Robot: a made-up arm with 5 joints.
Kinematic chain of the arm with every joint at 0, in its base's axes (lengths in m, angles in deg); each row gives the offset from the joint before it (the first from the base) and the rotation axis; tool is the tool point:
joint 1: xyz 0 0 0.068 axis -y
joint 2: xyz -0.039 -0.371 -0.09 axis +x
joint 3: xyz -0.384 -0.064 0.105 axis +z
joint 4: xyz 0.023 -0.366 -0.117 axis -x
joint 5: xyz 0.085 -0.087 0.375 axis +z
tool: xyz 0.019 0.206 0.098
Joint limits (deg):
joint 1: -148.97..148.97
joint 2: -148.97..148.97
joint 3: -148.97..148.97
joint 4: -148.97..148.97
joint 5: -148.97..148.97
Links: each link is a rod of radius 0.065 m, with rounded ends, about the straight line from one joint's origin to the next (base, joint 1, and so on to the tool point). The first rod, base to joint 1, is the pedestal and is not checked.
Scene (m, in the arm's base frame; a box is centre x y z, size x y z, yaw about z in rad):
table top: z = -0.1
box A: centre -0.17 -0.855 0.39 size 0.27 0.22 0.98 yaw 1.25
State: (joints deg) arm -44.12 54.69 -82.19 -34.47 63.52
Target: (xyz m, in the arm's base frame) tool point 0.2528 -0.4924 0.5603
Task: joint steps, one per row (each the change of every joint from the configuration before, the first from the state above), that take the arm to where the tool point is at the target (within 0.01 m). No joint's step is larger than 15 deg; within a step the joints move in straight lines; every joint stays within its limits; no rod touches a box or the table.
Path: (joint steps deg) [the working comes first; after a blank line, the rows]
Joints at the target: -89.72 19.62 -99.96 32.06 56.29
Straight joint move there: touches box A.

1: -10.87 -11.46 -13.68 12.82 -1.46
2: -10.87 -11.47 -13.69 12.83 -1.46
3: -10.87 -11.46 -13.68 12.82 -1.45
4: -6.49 -0.34 11.64 14.03 -1.43
5: -6.50 -0.34 11.64 14.03 -1.43

